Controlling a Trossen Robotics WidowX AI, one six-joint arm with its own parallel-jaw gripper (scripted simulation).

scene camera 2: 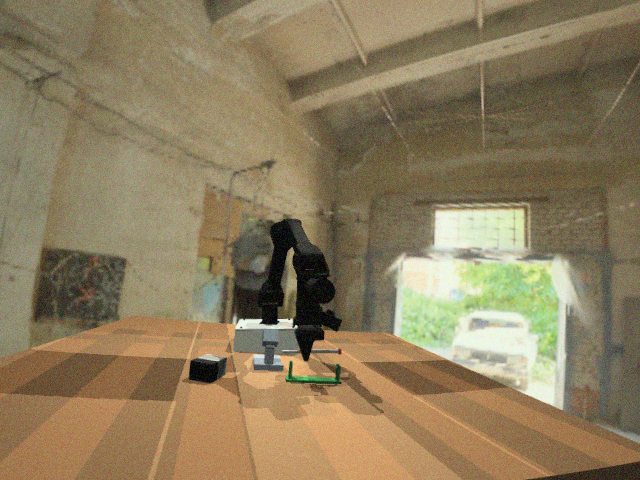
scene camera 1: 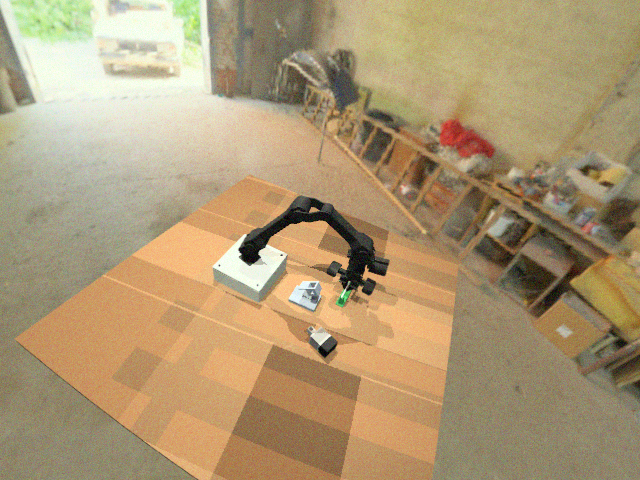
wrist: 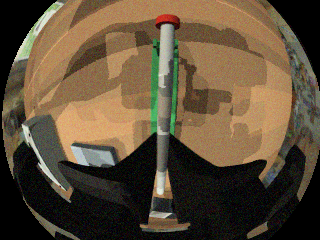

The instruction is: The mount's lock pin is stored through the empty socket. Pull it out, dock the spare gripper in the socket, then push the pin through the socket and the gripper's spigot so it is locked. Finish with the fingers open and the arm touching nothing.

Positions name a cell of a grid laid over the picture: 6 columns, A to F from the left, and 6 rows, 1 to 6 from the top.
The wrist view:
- gripper: D4
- lock pin: D1, held by the gripper
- green cradle: C2
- socket: B4
